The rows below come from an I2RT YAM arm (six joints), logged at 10 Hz.
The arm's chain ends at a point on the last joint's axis. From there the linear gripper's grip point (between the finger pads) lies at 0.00 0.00 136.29 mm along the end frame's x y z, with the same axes.
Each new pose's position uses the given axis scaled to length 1; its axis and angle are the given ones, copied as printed.
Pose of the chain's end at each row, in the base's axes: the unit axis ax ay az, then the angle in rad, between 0 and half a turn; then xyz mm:
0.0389 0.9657 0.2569 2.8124 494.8 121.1 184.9
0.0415 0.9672 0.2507 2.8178 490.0 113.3 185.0
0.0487 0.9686 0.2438 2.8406 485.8 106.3 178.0
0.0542 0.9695 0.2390 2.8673 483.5 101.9 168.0
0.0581 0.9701 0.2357 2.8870 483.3 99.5 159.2
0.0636 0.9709 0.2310 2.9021 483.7 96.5 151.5
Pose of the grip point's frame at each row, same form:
0.0389 0.9657 0.2569 2.8124 540.0 185.2 73.4
0.0415 0.9672 0.2507 2.8178 534.7 175.9 72.5
0.0487 0.9686 0.2438 2.8406 528.1 167.3 63.7
0.0542 0.9695 0.2390 2.8673 522.8 161.9 52.1
0.0581 0.9701 0.2357 2.8870 520.3 158.8 42.2
0.0636 0.9709 0.2310 2.9021 519.0 154.7 33.4

